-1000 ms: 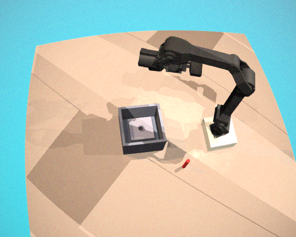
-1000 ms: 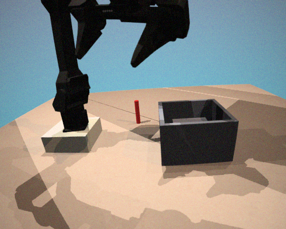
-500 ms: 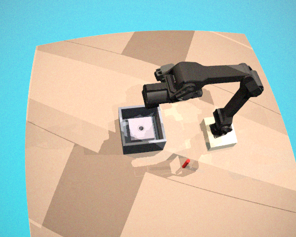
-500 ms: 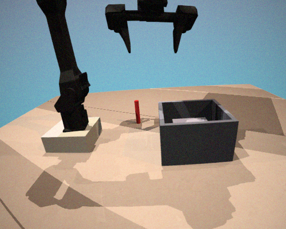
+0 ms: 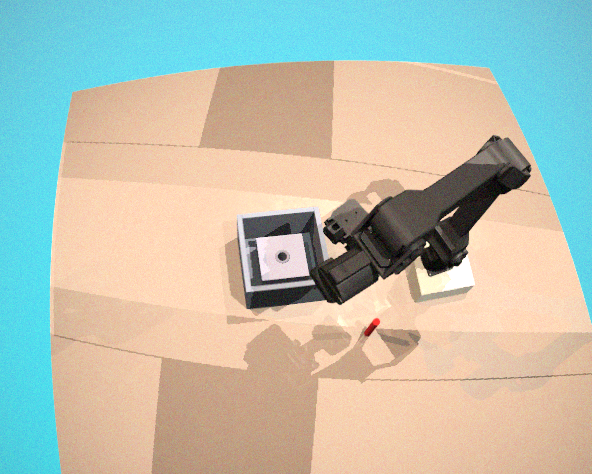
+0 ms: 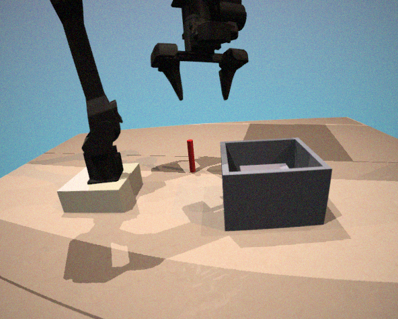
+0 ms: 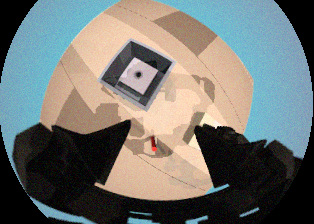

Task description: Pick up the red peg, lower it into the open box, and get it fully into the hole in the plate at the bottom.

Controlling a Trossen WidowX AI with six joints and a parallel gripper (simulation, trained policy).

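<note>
My gripper tip is now 140 mm above the red peg, 90 mm to the right of it and 30 mm past it. Round my gripper tip: dark grey box 160 mm below, 90 mm to the right, 90 mm ahead; then light grey plate 140 mm below, 90 mm to the right, 90 mm ahead.
</note>
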